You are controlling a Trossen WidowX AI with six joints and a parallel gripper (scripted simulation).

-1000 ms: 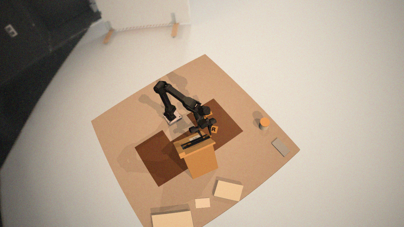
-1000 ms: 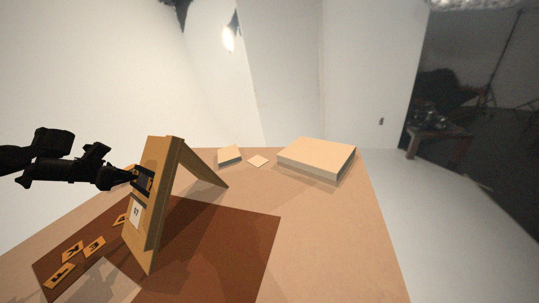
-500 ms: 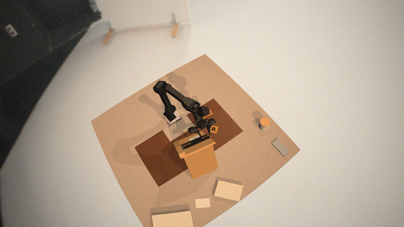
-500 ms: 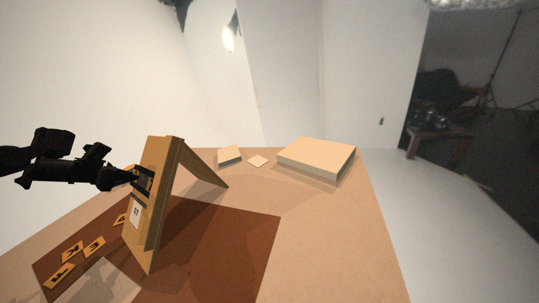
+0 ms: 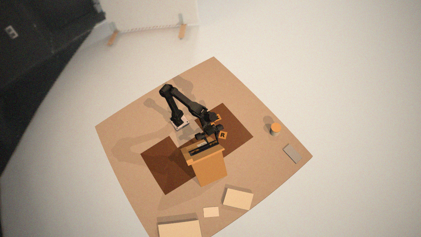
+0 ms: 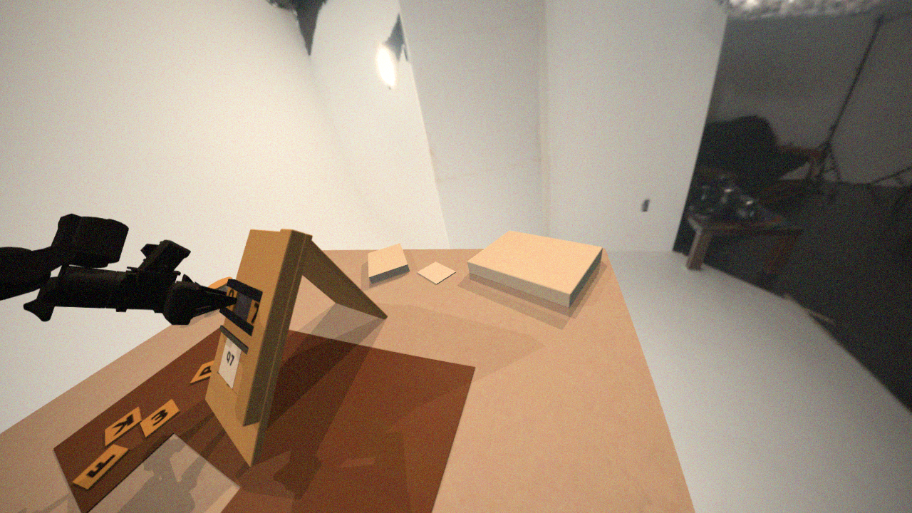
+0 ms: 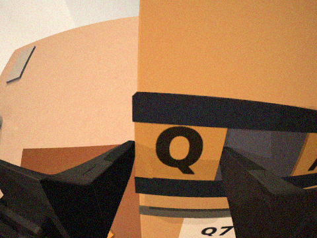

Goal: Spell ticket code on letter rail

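Now: the white ticket 8 cm behind my gripper tip, 3 cm to the right of it and 8 cm below it. From my gripper tip the other things lie so: large box 33 cm ahead, 58 cm to the right, 14 cm below; then small card 31 cm ahead, 30 cm to the right, 16 cm below; then grey block 40 cm ahead, 41 cm to the left, 16 cm below.
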